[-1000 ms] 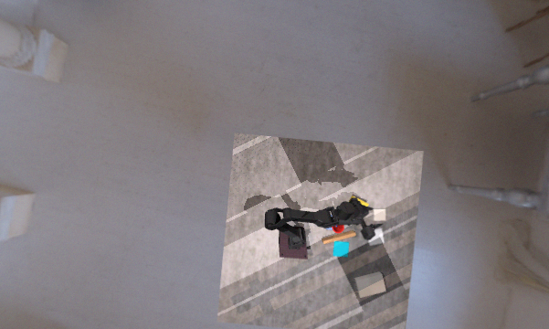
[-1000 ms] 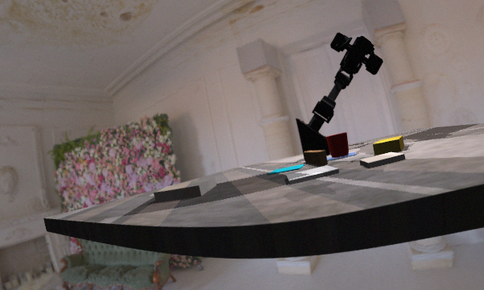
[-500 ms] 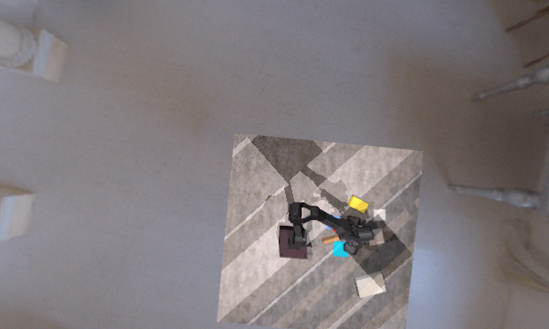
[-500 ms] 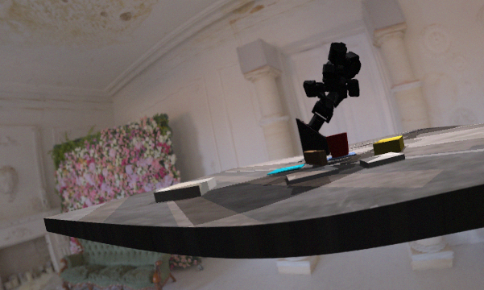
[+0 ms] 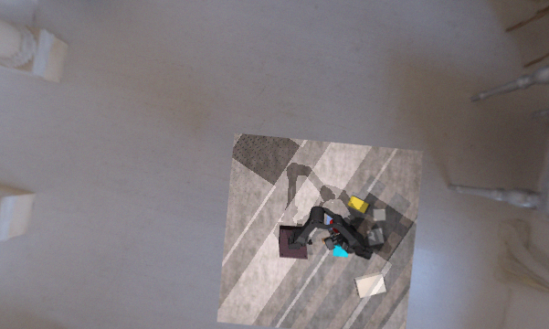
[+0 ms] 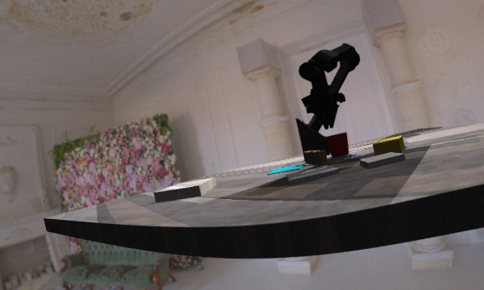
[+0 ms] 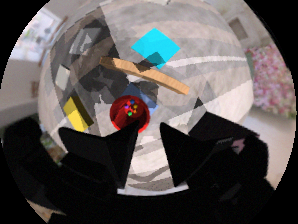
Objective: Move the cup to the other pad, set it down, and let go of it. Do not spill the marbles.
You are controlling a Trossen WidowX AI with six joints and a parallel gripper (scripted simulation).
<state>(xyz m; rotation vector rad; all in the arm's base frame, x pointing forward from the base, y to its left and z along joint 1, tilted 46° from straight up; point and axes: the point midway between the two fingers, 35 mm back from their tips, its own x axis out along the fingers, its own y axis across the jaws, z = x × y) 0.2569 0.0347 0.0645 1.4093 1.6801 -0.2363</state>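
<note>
Now: the red cup 6 cm below my gripper tip, 3 cm ahead of it and 2 cm to the left of it. From my gripper tip the other things lie so: cyan pad: 16 cm to the right, 11 cm below, 9 cm ahead; brown block: 9 cm below, 7 cm to the right, 6 cm ahead; blue pad: 11 cm below, 3 cm ahead, 2 cm to the left.
</note>
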